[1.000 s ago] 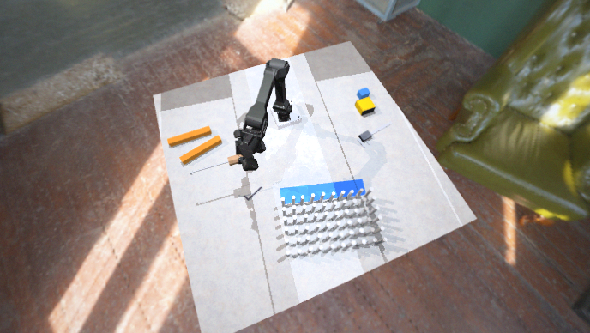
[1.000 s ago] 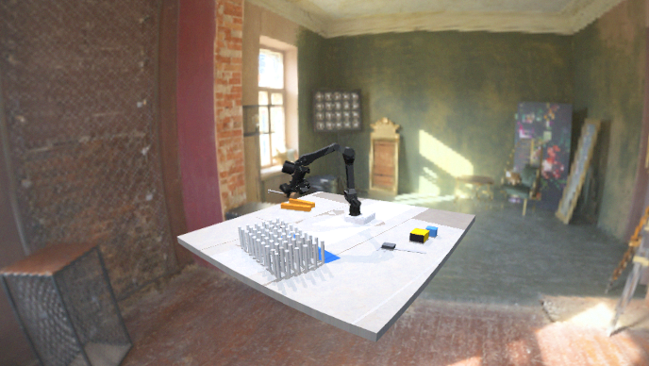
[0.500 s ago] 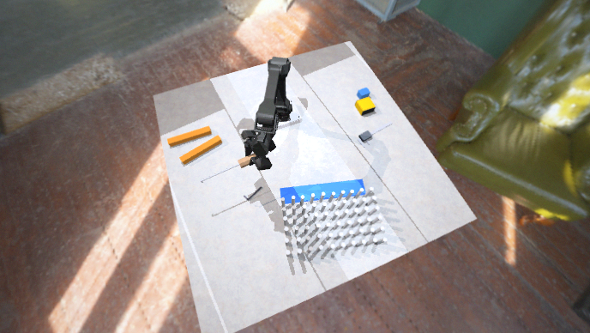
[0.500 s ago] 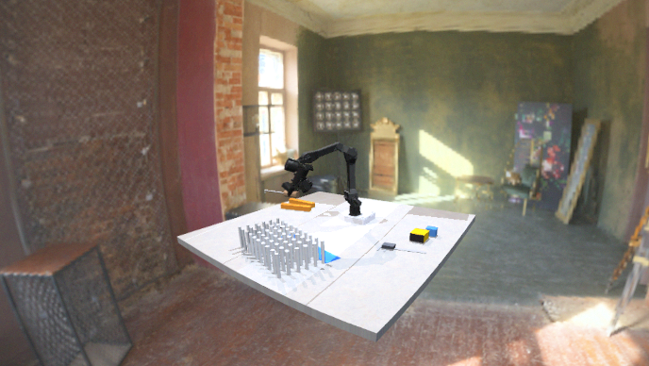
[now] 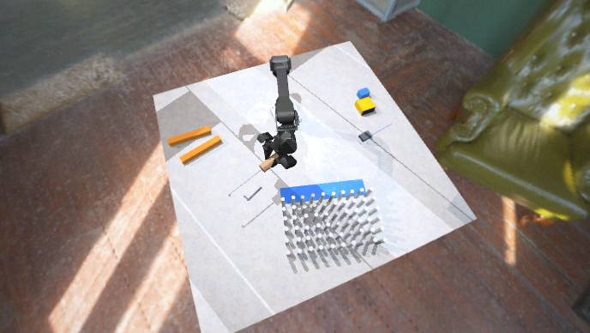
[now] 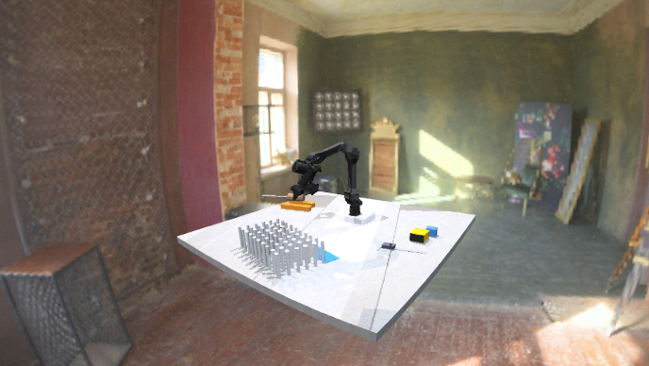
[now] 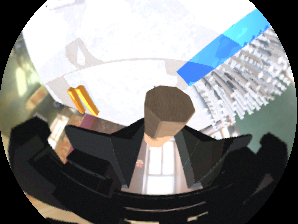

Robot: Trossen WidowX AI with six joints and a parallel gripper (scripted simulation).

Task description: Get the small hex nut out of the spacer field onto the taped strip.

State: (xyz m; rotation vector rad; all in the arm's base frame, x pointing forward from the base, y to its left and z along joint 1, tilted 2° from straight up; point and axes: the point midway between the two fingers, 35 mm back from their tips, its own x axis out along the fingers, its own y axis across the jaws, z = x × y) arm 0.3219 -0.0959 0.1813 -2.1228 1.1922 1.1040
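My gripper tip is 23 cm to the right of the blue taped strip, 18 cm above it and 10 cm short of it. From my gripper tip the other things lie so: dark L-shaped hook: 17 cm below, 11 cm to the right, 6 cm ahead; blue block: 60 cm to the left, 43 cm behind, 16 cm below.
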